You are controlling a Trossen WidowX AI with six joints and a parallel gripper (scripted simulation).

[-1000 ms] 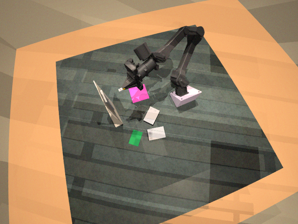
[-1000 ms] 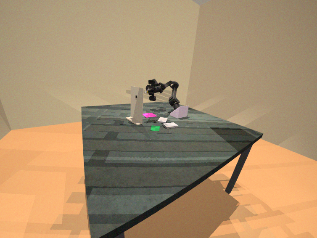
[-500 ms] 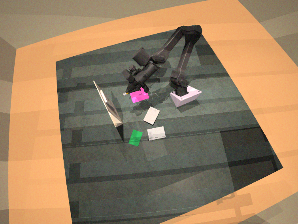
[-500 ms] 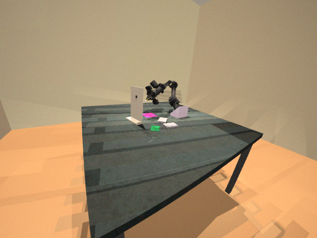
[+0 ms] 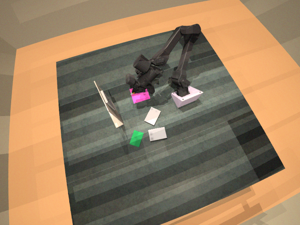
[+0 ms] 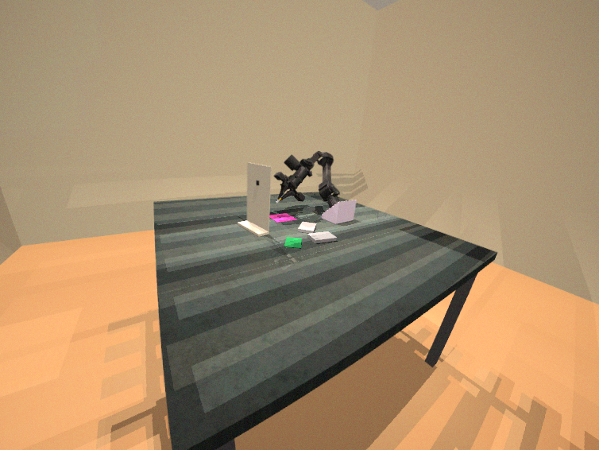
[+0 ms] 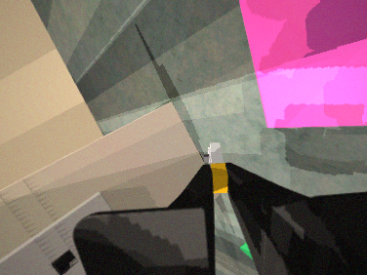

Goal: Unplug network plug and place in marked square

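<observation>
My gripper tip is now 110 mm above the magenta marked square, 50 mm past it and 30 mm to the left of it. Round my gripper tip: upright panel: 150 mm ahead, 40 mm to the left, 20 mm above; network plug: right at my gripper tip.
</observation>
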